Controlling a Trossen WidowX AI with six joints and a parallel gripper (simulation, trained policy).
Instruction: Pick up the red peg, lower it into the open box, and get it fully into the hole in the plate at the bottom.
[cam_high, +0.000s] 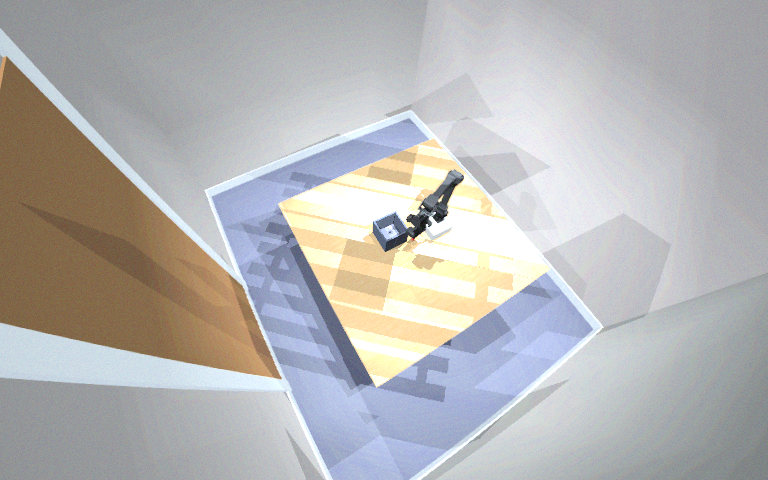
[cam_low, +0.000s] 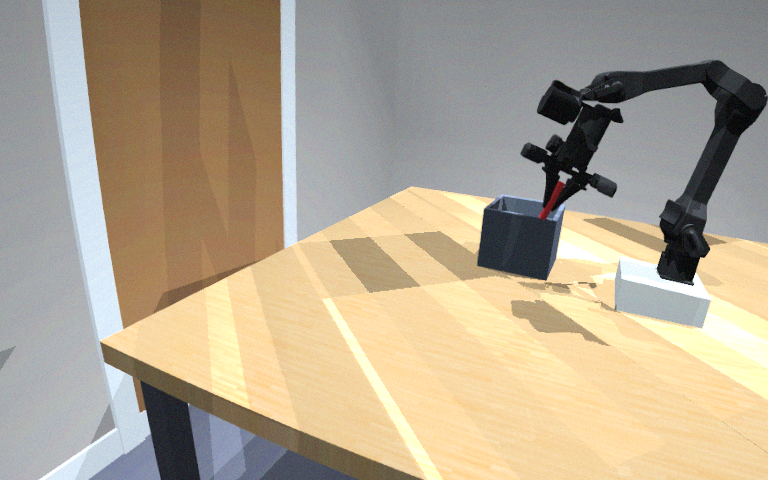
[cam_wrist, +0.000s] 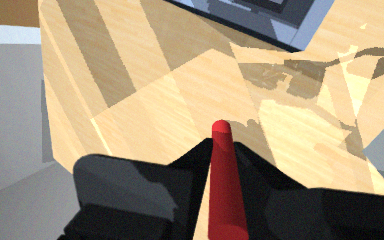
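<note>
The pale plate lies 6 cm ahead of my gripper tip, 15 cm to the right of it and 13 cm below it. Round my gripper tip: red peg: 1 cm behind, 2 cm above.
</note>
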